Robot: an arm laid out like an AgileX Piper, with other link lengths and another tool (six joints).
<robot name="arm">
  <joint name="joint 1" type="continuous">
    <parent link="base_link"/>
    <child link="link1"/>
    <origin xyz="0 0 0.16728" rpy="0 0 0"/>
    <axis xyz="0 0 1"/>
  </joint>
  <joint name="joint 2" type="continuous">
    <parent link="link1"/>
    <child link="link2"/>
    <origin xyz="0 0 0" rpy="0 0 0"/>
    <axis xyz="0 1 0"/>
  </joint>
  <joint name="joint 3" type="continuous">
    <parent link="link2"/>
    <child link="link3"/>
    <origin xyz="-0.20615 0 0.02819" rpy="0 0 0"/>
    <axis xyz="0 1 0"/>
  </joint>
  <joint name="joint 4" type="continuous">
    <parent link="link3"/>
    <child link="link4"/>
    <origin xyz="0.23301 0 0.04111" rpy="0 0 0"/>
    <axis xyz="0.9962 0 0.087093"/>
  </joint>
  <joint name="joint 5" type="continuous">
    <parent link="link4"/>
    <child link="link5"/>
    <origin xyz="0 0 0" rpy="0 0 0"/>
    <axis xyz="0 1 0"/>
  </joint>
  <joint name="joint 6" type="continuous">
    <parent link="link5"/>
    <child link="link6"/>
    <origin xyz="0.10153 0 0.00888" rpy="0 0 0"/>
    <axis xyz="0.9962 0 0.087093"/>
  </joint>
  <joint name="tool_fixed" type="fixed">
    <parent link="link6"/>
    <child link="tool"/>
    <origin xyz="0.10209 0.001 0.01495" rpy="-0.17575 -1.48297 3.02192"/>
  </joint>
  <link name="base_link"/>
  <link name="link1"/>
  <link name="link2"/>
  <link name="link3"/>
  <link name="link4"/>
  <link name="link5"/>
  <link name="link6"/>
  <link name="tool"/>
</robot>
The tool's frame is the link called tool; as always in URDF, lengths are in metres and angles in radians. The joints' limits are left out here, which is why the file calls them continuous.
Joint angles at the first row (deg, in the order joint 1, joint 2, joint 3, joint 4, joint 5, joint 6):
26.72 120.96 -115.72 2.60 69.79 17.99
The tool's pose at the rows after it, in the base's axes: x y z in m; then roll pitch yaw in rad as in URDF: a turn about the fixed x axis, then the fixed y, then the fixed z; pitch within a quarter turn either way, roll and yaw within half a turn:
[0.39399 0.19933 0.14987 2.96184 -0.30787 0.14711]
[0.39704 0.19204 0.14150 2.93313 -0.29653 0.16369]
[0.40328 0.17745 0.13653 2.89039 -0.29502 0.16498]
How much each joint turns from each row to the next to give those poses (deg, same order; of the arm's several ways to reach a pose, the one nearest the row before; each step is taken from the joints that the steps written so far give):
-0.19 1.26 -0.20 -1.64 0.13 -0.49
-0.62 1.06 0.04 -0.96 0.00 -1.11
-1.16 0.66 -0.01 -2.10 0.06 -0.44

